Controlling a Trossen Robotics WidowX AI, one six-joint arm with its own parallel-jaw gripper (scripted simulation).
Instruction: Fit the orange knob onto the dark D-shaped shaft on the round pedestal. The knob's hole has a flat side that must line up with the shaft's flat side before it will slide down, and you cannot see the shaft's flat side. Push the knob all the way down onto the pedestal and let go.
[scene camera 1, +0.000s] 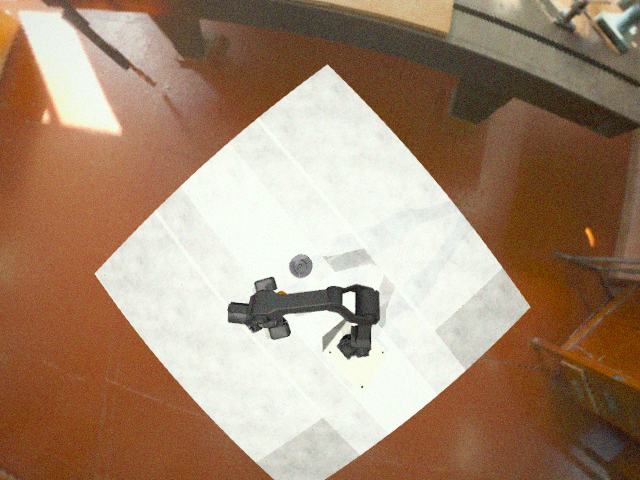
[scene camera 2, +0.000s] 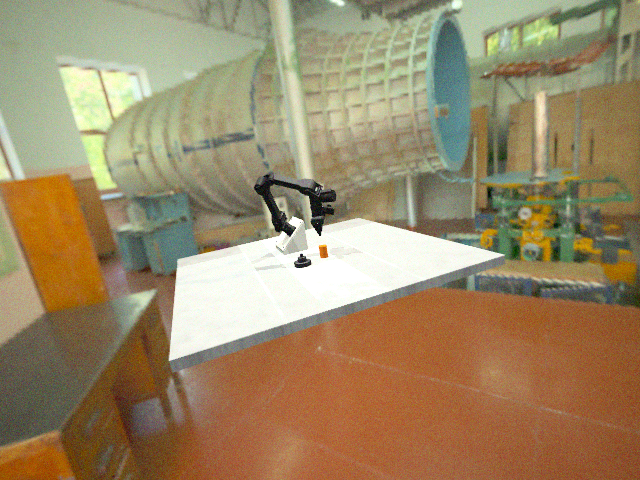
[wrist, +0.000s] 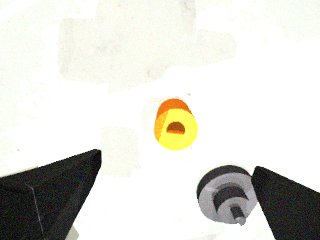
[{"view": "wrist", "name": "my gripper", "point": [178, 166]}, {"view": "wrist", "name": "orange knob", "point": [176, 128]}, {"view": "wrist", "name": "pedestal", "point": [225, 194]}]
